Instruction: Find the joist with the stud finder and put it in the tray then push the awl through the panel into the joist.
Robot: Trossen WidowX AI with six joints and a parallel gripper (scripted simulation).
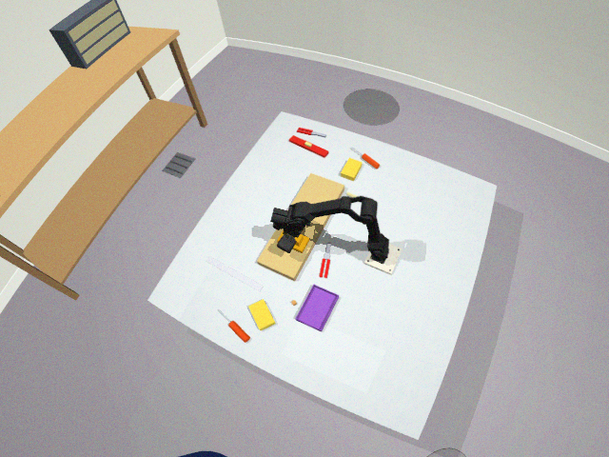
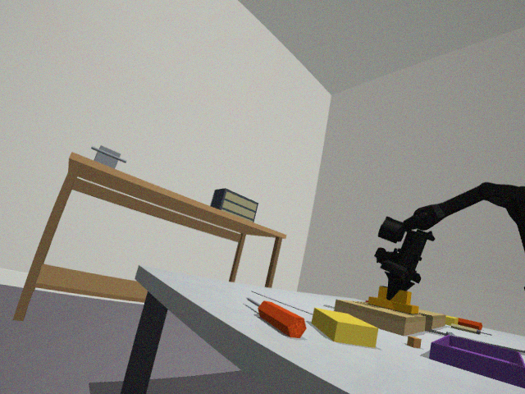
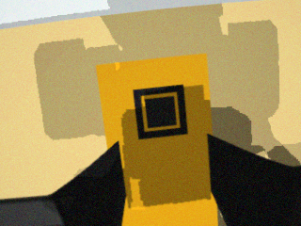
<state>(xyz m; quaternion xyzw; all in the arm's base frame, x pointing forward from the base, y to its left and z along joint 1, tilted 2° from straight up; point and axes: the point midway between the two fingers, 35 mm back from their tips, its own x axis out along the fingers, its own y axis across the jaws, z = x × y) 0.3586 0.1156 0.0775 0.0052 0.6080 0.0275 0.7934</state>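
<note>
Right now my gripper tip is 24 cm past the purple tray, 21 cm to the right of it and 5 cm above it. Round my gripper tip: brown cube (14 cm behind, 23 cm to the left, 6 cm below); then ruler (16 cm ahead, 24 cm to the left, 6 cm below); then stud finder (1 cm ahead, 2 cm above).
</note>
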